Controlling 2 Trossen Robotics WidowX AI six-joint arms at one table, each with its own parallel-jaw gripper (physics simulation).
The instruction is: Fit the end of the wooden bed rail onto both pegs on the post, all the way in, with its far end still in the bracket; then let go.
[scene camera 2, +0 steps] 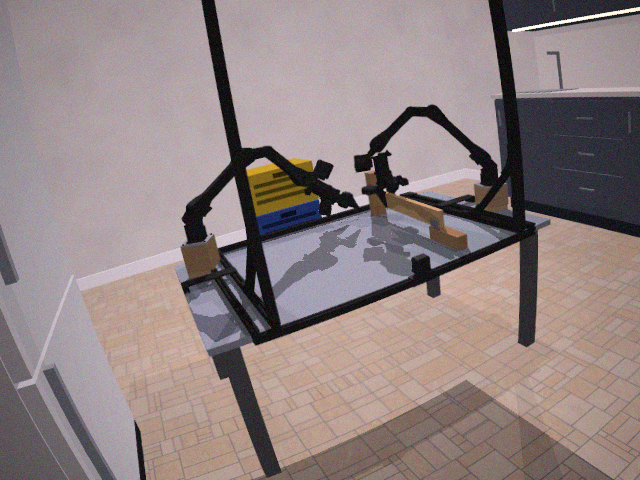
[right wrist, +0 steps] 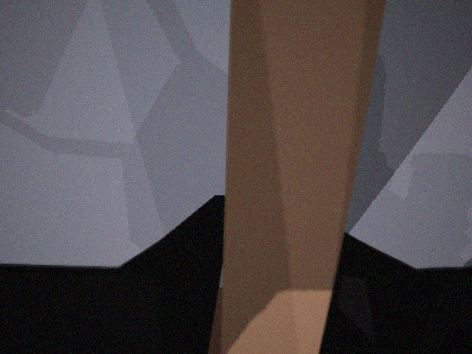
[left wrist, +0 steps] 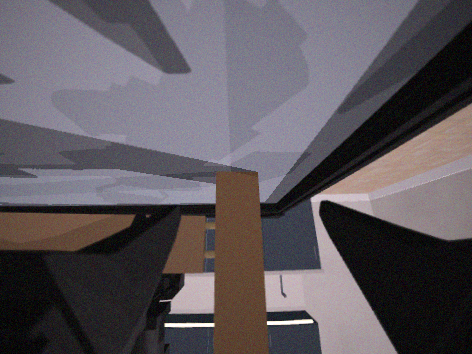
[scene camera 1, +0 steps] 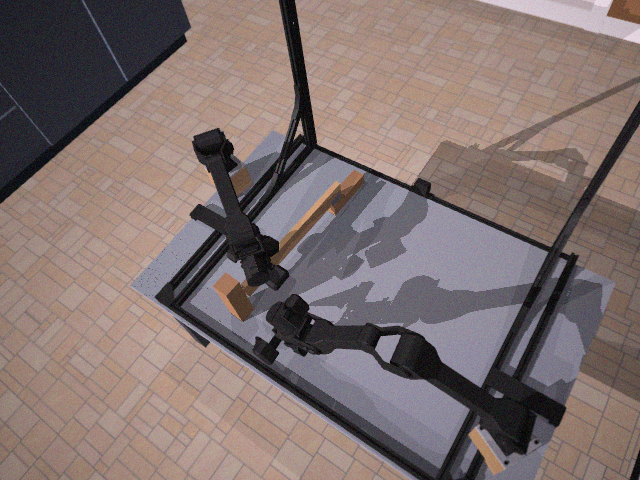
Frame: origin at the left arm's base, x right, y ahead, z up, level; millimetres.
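Seen in the pictures: left gripper, fingertip midpoint: point(scene camera 2: 352, 206) point(left wrist: 250, 209) point(scene camera 1: 266, 324); right gripper, fingertip midpoint: point(scene camera 2: 388, 207) point(left wrist: 144, 216); left arm's base, origin of the base link: point(scene camera 2: 197, 239) point(scene camera 1: 508, 435); right arm's base, origin of the base link: point(scene camera 2: 490, 183).
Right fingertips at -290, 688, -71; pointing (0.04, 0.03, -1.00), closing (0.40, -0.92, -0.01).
Observation:
Pixels of each thing's middle, then the offset from my right fingertips to it, as dx, dy, dz. "spot": a spot on its surface instead.
- wooden rail, body centre: point(left wrist: 8, 240) point(scene camera 1: 294, 236) point(scene camera 2: 407, 206) +137, +57, +28
- bracket, surface spot: point(scene camera 2: 449, 238) point(scene camera 1: 356, 185) spot: +408, +149, -19
- black frame, surface spot: point(scene camera 2: 331, 313) spot: +717, -227, -55
- small black block, surface spot: point(scene camera 2: 420, 264) point(scene camera 1: 427, 184) spot: +596, +22, -11
The wooden post point(scene camera 1: 232, 297) point(scene camera 2: 378, 207) point(left wrist: 240, 260) stands upright. The wooden rail point(scene camera 1: 310, 219) point(scene camera 2: 413, 208) point(left wrist: 186, 245) point(right wrist: 310, 150) runs from near the post to the bracket point(scene camera 1: 354, 182) point(scene camera 2: 449, 238), where its far end rests. In the left wrist view two pegs point(left wrist: 210, 226) point(left wrist: 210, 254) cross a narrow gap between rail end and post; whether their tips are inside the rail is hidden. My right gripper point(scene camera 2: 385, 194) point(right wrist: 248, 207) is shut on the rail near the post. My left gripper point(scene camera 1: 267, 332) point(left wrist: 250, 209) is open, holding nothing, with its fingers either side of the post in its wrist view.
A black frame point(scene camera 1: 496, 225) point(scene camera 2: 330, 311) edges the table, with tall black uprights point(scene camera 1: 297, 67) point(scene camera 2: 222, 77). A small black block point(scene camera 1: 421, 186) point(scene camera 2: 420, 264) sits on the frame. Yellow and blue boxes point(scene camera 2: 281, 188) point(scene camera 2: 289, 217) stand behind the table.

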